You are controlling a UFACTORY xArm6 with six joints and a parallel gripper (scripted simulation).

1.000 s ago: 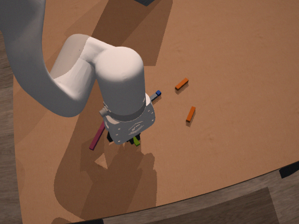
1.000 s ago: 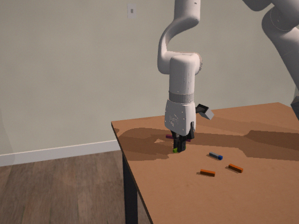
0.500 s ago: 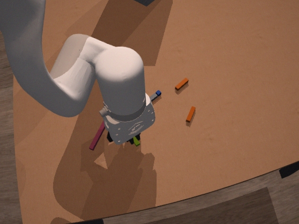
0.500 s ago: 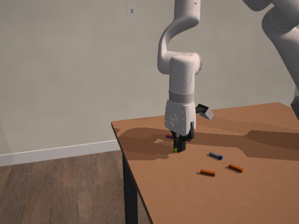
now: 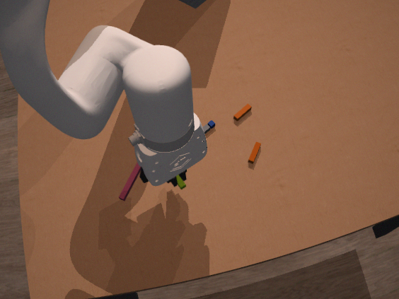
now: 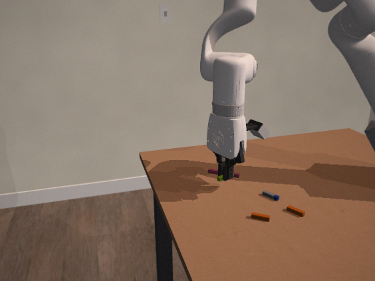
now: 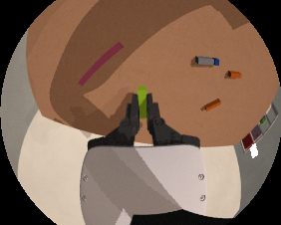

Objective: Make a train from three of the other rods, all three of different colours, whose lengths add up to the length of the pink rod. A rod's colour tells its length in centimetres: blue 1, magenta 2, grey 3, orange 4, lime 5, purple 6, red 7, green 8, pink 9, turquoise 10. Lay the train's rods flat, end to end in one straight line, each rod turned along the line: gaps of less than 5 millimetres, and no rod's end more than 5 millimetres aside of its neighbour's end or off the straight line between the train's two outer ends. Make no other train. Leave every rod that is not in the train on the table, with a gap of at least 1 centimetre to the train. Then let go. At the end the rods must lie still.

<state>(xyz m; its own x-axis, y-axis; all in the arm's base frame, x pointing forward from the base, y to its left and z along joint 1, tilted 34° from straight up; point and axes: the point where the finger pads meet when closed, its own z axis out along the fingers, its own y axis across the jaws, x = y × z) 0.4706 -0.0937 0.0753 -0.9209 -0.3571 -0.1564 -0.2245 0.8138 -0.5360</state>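
My hand is 8 cm to the right of the grey rod, 8 cm past it and 5 cm above it. The rest, counted from my hand: lime rod: 2 cm below; then pink rod: 7 cm to the right, 5 cm below, 4 cm behind; then blue rod: 10 cm to the left, 9 cm behind, 5 cm below.
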